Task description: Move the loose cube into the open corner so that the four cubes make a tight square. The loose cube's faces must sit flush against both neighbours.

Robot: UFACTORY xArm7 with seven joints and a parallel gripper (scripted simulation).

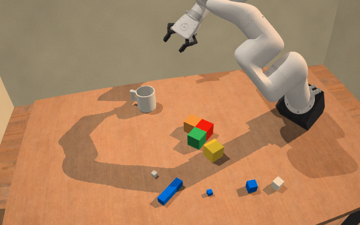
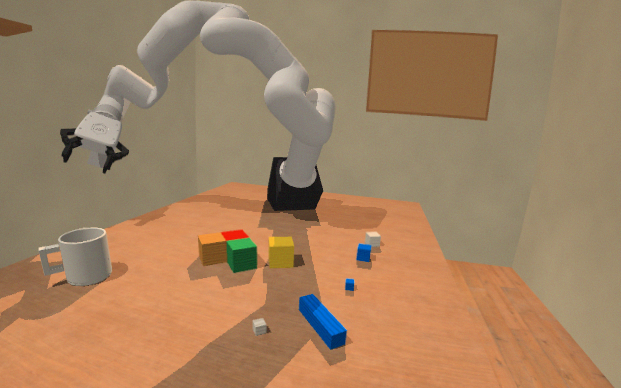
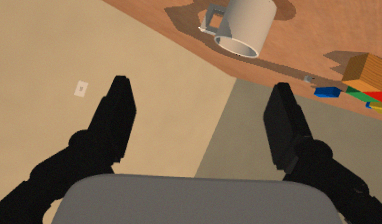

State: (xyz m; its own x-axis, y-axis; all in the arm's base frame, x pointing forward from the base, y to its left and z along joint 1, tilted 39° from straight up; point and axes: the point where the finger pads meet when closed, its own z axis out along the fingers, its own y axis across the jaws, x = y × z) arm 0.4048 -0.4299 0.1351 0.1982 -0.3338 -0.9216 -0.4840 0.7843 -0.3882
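Right now the yellow cube is 480 mm to the left of my hand, 170 mm below it and 150 mm behind it. From my hand the other things lie so: red cube (380 mm to the left, 170 mm below, 120 mm behind); then orange cube (350 mm to the left, 170 mm below, 80 mm behind); then white mug (210 mm to the left, 150 mm below, 120 mm ahead).
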